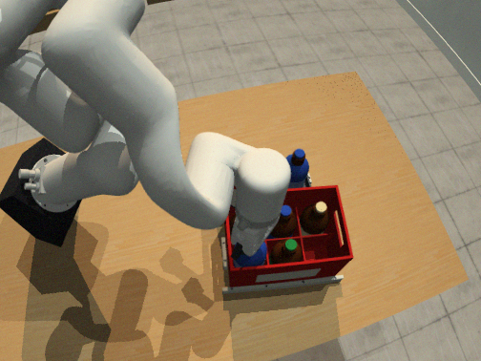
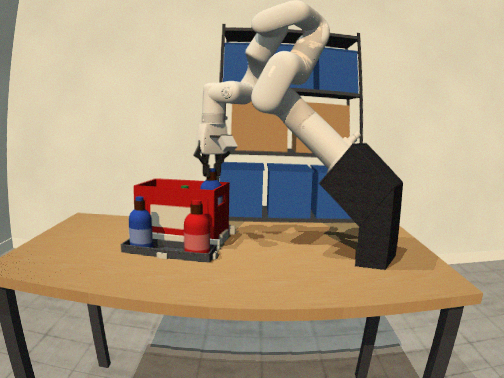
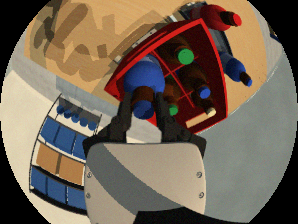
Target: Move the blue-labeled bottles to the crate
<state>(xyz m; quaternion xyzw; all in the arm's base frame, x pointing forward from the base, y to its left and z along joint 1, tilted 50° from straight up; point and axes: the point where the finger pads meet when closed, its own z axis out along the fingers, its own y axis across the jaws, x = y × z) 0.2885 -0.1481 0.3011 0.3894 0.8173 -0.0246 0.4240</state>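
The red crate lies 100 mm ahead of my hand, 10 mm to the left of it and 130 mm below it. The rest, counted from my hand: red-labeled bottle (60 mm ahead, 220 mm to the left, 130 mm below); then dark tray (150 mm ahead, 200 mm to the left, 210 mm below).
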